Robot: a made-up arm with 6 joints.
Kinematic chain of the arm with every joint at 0, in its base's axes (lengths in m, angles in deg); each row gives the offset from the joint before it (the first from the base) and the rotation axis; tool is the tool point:
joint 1: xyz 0 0 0.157 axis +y
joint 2: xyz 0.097 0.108 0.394 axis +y
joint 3: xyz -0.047 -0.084 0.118 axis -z
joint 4: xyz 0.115 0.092 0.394 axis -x
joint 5: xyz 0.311 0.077 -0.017 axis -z
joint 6: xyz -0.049 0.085 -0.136 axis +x
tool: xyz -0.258 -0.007 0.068
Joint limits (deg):
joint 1: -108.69..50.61
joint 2: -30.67..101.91
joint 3: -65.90..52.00
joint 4: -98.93..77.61
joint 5: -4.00..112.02
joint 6: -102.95..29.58
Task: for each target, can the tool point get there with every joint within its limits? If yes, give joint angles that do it. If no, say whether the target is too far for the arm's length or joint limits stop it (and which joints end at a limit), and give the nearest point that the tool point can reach.
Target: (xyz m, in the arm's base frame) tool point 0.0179 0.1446 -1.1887
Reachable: no: joint limits stop it (at a limit: joint 1, joint 2, joint 4, joint 6) | nearest point 0.1757 0.1039 -0.7196 | short by 0.497 m
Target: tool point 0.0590 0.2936 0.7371
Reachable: yes | joints -15.31 26.39 -35.34 61.47 33.40 -15.15
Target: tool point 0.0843 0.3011 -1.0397
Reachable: no: joint limits stop it (at a limit: joint 1, joint 2, joint 4, joint 6) | nearest point 0.1940 0.2263 -0.7067 | short by 0.358 m
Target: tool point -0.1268 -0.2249 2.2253
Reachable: no: too far | nearest point -0.0900 -0.1396 1.6256 | short by 0.607 m
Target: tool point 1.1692 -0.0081 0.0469
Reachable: yes | joints 20.91 64.54 34.73 -80.90 72.99 -83.86
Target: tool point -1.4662 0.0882 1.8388
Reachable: no: too far | nearest point -0.9741 0.0630 1.2743 | short by 0.749 m
